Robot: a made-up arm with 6 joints. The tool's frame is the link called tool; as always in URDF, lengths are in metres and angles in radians. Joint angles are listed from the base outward.
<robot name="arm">
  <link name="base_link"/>
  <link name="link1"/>
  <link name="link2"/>
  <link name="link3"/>
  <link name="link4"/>
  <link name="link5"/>
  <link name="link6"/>
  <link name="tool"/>
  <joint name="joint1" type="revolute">
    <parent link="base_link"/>
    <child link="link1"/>
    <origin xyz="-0.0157 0.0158 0.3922" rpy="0 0 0"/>
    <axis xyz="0 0 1"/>
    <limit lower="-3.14" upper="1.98"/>
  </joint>
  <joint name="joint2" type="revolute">
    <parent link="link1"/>
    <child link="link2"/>
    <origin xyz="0.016 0.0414 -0.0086" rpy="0 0 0"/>
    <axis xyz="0 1 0"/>
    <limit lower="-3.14" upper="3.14"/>
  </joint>
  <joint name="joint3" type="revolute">
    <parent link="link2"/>
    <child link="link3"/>
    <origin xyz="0.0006 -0.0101 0.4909" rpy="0 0 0"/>
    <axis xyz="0 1 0"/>
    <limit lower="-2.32" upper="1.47"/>
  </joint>
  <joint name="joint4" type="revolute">
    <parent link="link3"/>
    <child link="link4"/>
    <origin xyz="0.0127 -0.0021 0.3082" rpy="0 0 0"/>
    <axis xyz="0 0 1"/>
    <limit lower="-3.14" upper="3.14"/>
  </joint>
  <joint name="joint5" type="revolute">
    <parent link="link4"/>
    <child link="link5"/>
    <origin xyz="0.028 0.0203 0.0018" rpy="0 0 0"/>
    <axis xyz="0 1 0"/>
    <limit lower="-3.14" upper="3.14"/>
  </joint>
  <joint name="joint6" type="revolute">
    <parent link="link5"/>
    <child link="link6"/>
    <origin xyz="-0.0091 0.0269 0.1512" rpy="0 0 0"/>
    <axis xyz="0 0 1"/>
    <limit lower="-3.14" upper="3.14"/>
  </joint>
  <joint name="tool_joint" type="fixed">
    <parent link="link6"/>
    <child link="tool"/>
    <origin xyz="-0.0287 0.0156 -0.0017" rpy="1.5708 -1.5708 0"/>
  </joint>
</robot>
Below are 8 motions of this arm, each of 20 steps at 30 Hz.
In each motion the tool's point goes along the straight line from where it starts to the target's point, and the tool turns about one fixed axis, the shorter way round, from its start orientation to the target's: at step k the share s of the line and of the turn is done. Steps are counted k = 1, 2, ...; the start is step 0. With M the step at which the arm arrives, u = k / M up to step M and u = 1 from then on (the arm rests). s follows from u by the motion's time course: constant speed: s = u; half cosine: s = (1 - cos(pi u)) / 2; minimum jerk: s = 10 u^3 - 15 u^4 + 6 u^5.
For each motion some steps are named. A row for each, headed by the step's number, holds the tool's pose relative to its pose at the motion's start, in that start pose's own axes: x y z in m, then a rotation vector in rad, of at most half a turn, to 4 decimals.
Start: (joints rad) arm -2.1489 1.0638 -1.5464 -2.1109 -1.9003 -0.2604
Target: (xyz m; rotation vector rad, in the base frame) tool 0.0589 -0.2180 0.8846 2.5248 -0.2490 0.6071
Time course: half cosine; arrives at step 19
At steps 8, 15, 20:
8: -0.0313 -0.0697 0.0905 -0.3779 0.1083 -0.4728
15: -0.0742 -0.1652 0.2145 -0.8962 0.2568 -1.1212
20: -0.0830 -0.1847 0.2398 -1.0018 0.2870 -1.2533

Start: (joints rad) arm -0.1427 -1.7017 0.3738 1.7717 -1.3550 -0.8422
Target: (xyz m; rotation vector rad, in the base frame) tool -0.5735 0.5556 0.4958 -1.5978 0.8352 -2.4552
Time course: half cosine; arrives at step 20
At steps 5, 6, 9, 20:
5: -0.0777 -0.0291 0.0293 -0.0458 0.0090 -0.1237
6: -0.1094 -0.0410 0.0412 -0.0644 0.0127 -0.1741
9: -0.2239 -0.0838 0.0843 -0.1318 0.0260 -0.3563
20: -0.5308 -0.1987 0.1999 -0.3125 0.0617 -0.8447

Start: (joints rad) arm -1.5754 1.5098 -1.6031 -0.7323 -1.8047 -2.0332
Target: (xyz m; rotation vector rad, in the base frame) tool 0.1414 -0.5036 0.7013 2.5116 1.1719 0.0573
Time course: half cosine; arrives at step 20
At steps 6, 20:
6: -0.0106 0.0073 0.0080 0.0342 0.0378 0.0099
20: -0.0513 0.0352 0.0388 0.1660 0.1834 0.0478

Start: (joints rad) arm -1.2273 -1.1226 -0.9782 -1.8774 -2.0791 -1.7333
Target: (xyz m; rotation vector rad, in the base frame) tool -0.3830 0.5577 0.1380 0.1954 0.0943 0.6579
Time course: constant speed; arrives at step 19
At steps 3, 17, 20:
3: -0.0655 -0.0485 -0.0011 -0.0998 0.1253 0.0361
17: -0.3711 -0.2749 -0.0063 -0.5653 0.7102 0.2048
20: -0.4147 -0.3072 -0.0070 -0.6318 0.7938 0.2289

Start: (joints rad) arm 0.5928 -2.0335 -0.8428 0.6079 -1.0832 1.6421
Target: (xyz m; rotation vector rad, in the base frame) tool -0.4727 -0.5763 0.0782 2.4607 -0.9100 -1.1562
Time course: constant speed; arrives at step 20
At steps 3, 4, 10, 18, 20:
3: -0.0355 0.0546 -0.0193 -0.0010 -0.0270 0.0900
4: -0.0473 0.0728 -0.0257 -0.0014 -0.0360 0.1199
10: -0.1183 0.1821 -0.0643 -0.0035 -0.0900 0.2998
18: -0.2129 0.3278 -0.1158 -0.0062 -0.1621 0.5397
20: -0.2365 0.3642 -0.1286 -0.0069 -0.1801 0.5997

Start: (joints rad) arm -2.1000 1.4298 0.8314 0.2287 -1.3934 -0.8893
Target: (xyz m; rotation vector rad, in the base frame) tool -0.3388 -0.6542 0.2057 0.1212 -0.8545 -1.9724
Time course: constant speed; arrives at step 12
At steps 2, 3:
2: -0.0245 -0.0121 -0.0002 -0.0201 0.0729 -0.0269
3: -0.0367 -0.0181 -0.0003 -0.0302 0.1094 -0.0403

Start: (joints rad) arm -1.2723 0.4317 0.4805 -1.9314 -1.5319 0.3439
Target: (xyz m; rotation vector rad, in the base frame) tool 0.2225 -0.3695 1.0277 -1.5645 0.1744 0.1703
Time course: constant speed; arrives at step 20
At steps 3, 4, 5, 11, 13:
3: -0.0084 0.0031 0.0176 -0.1809 0.0020 -0.0089
4: -0.0111 0.0041 0.0234 -0.2411 0.0027 -0.0118
5: -0.0139 0.0051 0.0293 -0.3014 0.0034 -0.0148
11: -0.0306 0.0112 0.0644 -0.6631 0.0075 -0.0325
13: -0.0362 0.0132 0.0761 -0.7837 0.0088 -0.0384

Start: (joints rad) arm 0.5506 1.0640 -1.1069 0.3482 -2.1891 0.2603
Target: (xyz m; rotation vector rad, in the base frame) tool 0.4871 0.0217 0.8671 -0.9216 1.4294 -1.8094
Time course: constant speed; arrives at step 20
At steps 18, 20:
18: 0.0023 0.0126 0.2941 -0.1187 -0.2251 -0.6794
20: 0.0025 0.0140 0.3268 -0.1318 -0.2501 -0.7548

